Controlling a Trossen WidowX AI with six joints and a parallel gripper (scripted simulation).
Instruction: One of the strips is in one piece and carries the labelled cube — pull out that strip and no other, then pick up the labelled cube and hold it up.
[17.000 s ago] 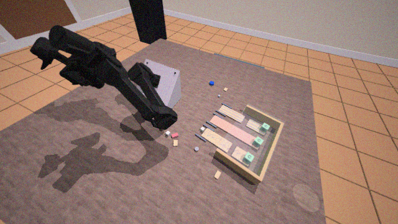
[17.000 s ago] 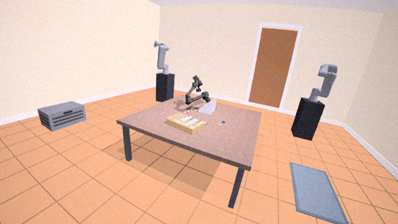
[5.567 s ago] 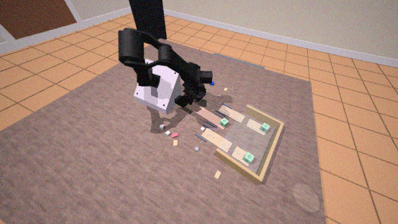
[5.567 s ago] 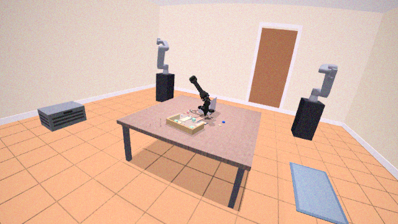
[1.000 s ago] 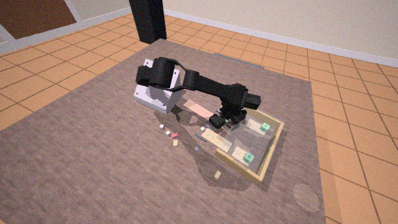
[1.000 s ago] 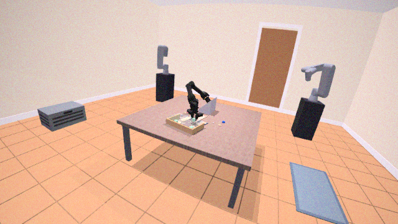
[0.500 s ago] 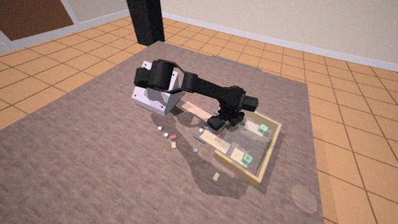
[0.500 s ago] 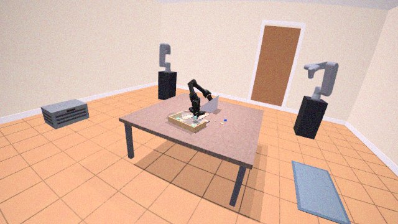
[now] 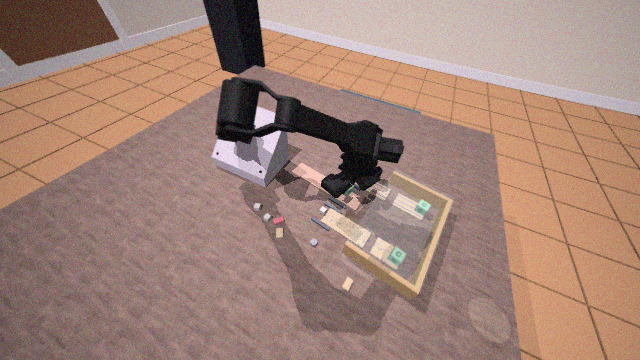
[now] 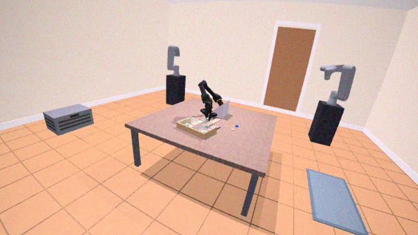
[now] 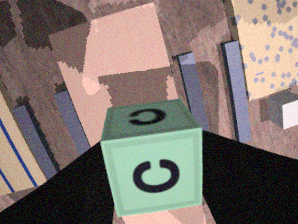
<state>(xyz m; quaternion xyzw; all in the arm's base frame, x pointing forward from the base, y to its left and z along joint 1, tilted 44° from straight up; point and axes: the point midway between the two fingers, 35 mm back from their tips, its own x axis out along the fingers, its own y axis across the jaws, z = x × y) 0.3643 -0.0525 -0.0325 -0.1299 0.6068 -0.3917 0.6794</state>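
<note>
My gripper tip is 40 mm short of the tan strip, 100 mm to the left of it and 40 mm above it. Round my gripper tip: tan chip: 90 mm ahead, 240 mm to the right, 40 mm below; then blue disc: 130 mm behind, 280 mm to the left, 40 mm below.
</note>
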